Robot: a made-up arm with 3 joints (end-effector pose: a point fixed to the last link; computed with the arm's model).
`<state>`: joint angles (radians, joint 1 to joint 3).
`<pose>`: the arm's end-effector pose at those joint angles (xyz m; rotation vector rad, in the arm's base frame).
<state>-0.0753 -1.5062 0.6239</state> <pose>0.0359 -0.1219 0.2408 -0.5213 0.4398 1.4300</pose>
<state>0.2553 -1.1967 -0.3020</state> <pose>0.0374 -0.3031 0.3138 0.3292 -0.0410 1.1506</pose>
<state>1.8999 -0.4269 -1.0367</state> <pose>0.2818 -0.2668 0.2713 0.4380 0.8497 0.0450</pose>
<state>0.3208 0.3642 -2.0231</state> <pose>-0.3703 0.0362 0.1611 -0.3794 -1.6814 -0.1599</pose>
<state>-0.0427 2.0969 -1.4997</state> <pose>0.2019 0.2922 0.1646 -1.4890 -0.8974 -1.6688</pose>
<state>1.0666 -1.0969 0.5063</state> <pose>0.1929 -0.1469 0.1278 0.3338 1.3987 1.1602</pose>
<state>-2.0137 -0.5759 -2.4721</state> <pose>0.2134 -0.3202 -0.1603 -0.1498 1.7415 -0.6419</pose>
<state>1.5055 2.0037 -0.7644</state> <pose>0.2413 0.2160 -0.0625 -1.8452 0.4714 -0.8593</pose>
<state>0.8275 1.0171 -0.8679</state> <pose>0.0389 0.1856 0.3337 -0.7626 -0.0369 -0.6731</pose>
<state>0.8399 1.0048 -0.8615</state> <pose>0.0412 0.1820 0.3358 -0.7554 -0.0198 -0.6626</pose>
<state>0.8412 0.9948 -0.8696</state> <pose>0.0385 0.1812 0.3376 -0.7509 -0.0260 -0.6525</pose>
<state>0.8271 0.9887 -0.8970</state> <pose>0.0287 0.1840 0.3388 -0.7507 -0.0641 -0.6436</pose>
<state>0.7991 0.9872 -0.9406</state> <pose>0.0129 0.1901 0.3384 -0.7550 -0.1298 -0.6372</pose>
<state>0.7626 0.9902 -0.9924</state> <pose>-0.0059 0.1980 0.3357 -0.7632 -0.2107 -0.6341</pose>
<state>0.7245 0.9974 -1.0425</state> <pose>-0.0238 0.2063 0.3308 -0.7740 -0.2911 -0.6353</pose>
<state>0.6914 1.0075 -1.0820</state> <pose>-0.0375 0.2137 0.3249 -0.7854 -0.3568 -0.6405</pose>
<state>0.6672 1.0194 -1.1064</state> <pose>-0.0454 0.2194 0.3195 -0.7960 -0.4003 -0.6490</pose>
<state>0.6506 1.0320 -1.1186</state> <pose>-0.0488 0.2237 0.3152 -0.8052 -0.4254 -0.6594</pose>
